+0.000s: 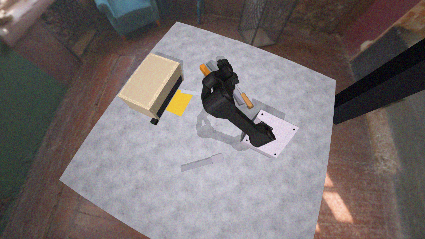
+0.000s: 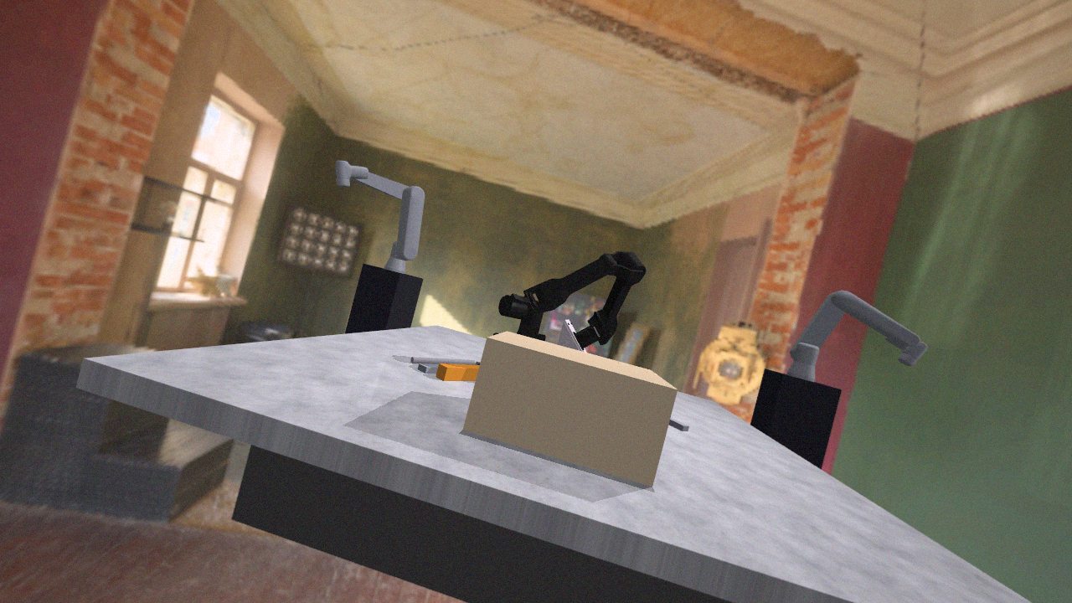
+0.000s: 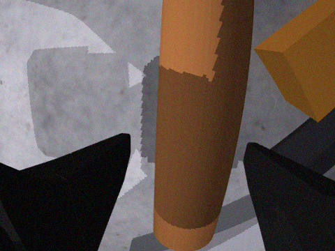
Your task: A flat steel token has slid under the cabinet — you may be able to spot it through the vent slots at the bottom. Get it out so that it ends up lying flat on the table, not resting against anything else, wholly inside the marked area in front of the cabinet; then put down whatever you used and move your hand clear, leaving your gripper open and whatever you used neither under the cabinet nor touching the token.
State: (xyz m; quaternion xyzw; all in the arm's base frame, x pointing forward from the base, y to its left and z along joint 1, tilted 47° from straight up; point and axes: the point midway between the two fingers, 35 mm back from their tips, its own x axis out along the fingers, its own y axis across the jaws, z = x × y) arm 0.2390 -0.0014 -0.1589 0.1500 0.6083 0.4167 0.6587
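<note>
The grey bar lies 6 cm to the right of my gripper tip and 3 cm behind it. From my gripper tip the other things lie so: flat grey token 37 cm ahead, 18 cm to the left, 1 cm below; orange bar 15 cm ahead, 7 cm to the right; black-handled tool 8 cm to the right, 8 cm ahead.
</note>
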